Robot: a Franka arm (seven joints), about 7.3 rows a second.
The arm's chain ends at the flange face. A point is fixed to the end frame.
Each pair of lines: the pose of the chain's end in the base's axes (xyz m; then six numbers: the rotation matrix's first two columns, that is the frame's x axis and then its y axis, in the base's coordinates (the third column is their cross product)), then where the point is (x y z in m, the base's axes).
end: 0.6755, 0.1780, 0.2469, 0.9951, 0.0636, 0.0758, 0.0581, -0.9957, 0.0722
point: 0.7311 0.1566 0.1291
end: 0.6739, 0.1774, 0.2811, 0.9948, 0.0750, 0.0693, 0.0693, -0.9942, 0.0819
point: 0.7290 0.1554 0.1632
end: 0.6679, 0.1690, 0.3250, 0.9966, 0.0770, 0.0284, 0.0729, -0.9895, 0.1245
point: 0.7185 0.1416 0.2063
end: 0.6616, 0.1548, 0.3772, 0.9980, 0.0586, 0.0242, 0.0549, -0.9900, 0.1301
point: 0.7113 0.1258 0.2584
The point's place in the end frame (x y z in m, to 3 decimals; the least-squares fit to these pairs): 0.045 0.016 0.123
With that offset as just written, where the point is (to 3 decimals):
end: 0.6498, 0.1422, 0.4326, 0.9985, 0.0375, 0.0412, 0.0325, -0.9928, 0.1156
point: 0.701 0.114 0.314
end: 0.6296, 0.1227, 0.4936, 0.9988, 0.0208, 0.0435, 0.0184, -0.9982, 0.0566
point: 0.680 0.101 0.374
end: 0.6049, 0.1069, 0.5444, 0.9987, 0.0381, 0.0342, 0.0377, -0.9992, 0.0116
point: 0.655 0.091 0.423
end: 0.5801, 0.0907, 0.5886, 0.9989, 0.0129, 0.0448, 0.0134, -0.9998, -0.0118
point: 0.631 0.077 0.468
